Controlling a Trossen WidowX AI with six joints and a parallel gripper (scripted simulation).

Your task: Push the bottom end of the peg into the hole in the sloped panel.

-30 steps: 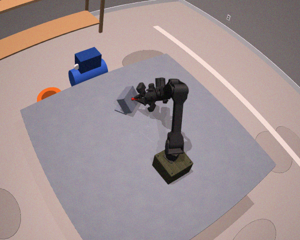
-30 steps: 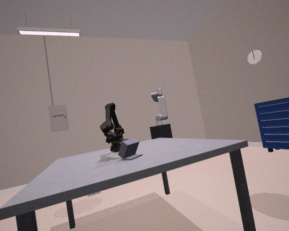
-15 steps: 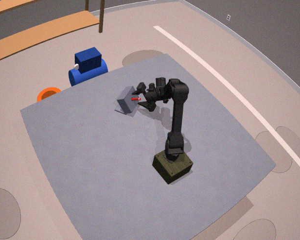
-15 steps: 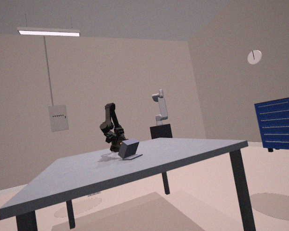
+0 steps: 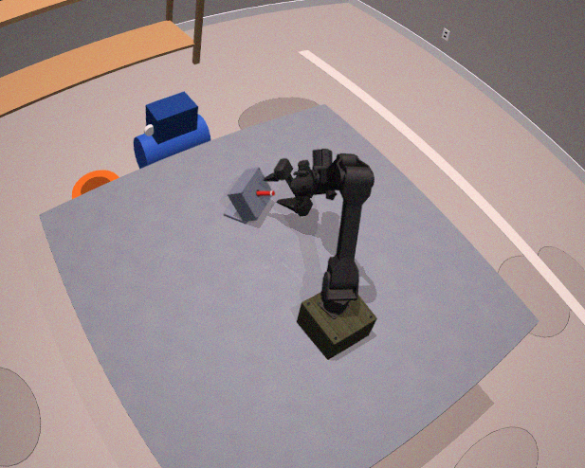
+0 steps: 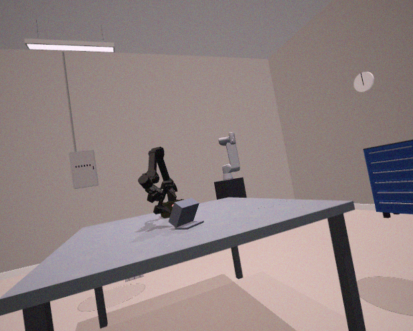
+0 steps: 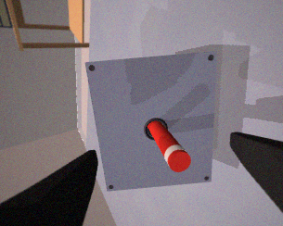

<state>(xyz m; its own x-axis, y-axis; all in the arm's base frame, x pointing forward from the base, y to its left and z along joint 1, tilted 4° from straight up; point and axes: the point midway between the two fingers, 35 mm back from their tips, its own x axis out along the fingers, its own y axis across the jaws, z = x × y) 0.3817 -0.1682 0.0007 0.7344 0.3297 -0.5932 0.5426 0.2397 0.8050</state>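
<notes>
Right now the peg is 10 mm to the left of my gripper tip and 10 mm below it. From my gripper tip the other things lie so: grey sloped panel 50 mm ahead, 30 mm to the left, 40 mm below.
</notes>
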